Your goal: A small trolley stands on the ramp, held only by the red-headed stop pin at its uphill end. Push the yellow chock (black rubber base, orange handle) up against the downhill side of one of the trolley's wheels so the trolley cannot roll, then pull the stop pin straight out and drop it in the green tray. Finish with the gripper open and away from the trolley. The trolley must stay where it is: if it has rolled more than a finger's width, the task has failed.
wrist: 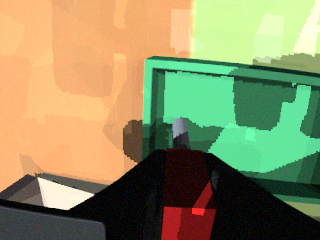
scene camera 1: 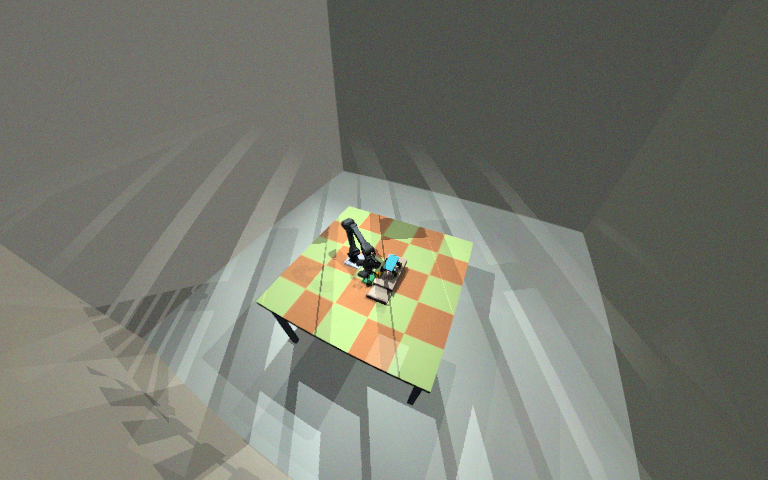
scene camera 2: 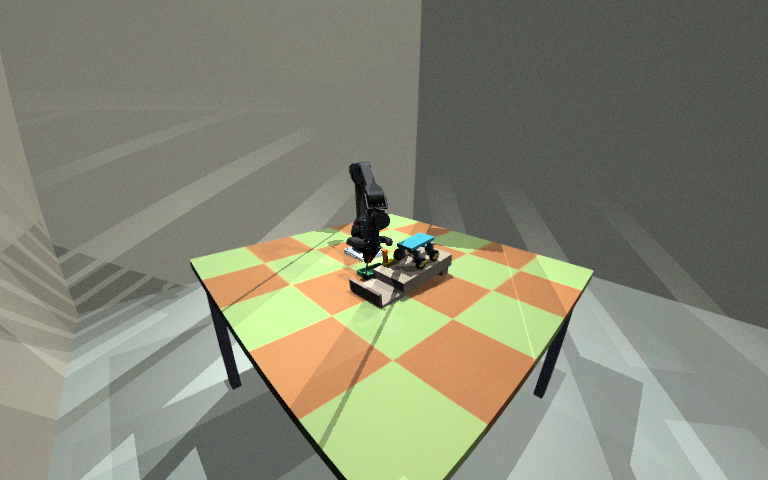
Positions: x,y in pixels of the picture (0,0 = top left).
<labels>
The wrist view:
my gripper: 182,161
green tray: 257,126
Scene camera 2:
my gripper: 367,263
trolley: 412,244
ramp: 403,275
</labels>
